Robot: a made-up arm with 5 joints. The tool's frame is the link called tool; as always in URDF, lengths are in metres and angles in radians.
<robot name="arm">
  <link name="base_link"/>
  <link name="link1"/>
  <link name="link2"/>
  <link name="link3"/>
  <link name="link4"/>
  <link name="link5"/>
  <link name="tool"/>
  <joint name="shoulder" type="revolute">
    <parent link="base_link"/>
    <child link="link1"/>
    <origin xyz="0.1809 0.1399 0.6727" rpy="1.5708 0 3.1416"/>
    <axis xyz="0 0 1"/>
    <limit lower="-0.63" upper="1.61"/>
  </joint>
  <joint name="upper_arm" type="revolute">
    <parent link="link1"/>
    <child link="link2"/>
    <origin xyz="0.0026 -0.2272 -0.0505" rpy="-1.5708 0 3.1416"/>
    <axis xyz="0 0 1"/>
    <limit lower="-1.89" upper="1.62"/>
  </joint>
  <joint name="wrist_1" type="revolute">
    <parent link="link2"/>
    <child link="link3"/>
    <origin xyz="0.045 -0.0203 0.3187" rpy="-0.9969 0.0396 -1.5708"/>
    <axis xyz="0 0 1"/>
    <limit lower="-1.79" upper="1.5"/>
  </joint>
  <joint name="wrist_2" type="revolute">
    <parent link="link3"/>
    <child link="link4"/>
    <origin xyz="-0.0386 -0.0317 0.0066" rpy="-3.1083 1.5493 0"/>
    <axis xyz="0 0 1"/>
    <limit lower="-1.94" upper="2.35"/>
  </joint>
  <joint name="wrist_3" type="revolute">
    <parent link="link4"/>
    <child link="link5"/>
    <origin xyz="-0.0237 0.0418 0.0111" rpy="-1.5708 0 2.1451"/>
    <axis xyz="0 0 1"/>
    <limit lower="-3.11" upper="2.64"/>
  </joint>
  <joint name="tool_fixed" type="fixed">
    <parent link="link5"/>
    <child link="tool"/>
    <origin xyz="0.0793 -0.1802 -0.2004" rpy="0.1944 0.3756 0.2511"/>
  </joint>
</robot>
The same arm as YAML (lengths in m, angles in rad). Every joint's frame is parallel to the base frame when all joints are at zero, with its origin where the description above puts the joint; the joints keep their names.
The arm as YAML. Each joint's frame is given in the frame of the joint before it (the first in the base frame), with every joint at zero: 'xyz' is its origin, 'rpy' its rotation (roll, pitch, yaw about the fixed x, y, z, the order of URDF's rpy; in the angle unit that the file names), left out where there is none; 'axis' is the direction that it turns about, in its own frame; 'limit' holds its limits. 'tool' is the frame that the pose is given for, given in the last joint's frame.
units:
  length: m
  angle: rad
joints:
  - name: shoulder
    type: revolute
    origin:
      xyz: [0.1809, 0.1399, 0.6727]
    axis: "+y"
    limit:
      lower: -0.63
      upper: 1.61
  - name: upper_arm
    type: revolute
    origin:
      xyz: [-0.0026, -0.0505, -0.2272]
    axis: "-z"
    limit:
      lower: -1.89
      upper: 1.62
  - name: wrist_1
    type: revolute
    origin:
      xyz: [0.045, 0.0203, -0.3187]
    axis: [0.839786, 0.0215, -0.542491]
    limit:
      lower: -1.79
      upper: 1.5
  - name: wrist_2
    type: revolute
    origin:
      xyz: [-0.0117, -0.0374, -0.0317]
    axis: "-y"
    limit:
      lower: -1.94
      upper: 2.35
  - name: wrist_3
    type: revolute
    origin:
      xyz: [-0.0028, -0.0111, -0.048]
    axis: "+x"
    limit:
      lower: -3.11
      upper: 2.64
tool:
  origin:
    xyz: [-0.2004, -0.1802, -0.0793]
    rpy: [2.7258, 1.1224, 2.5794]

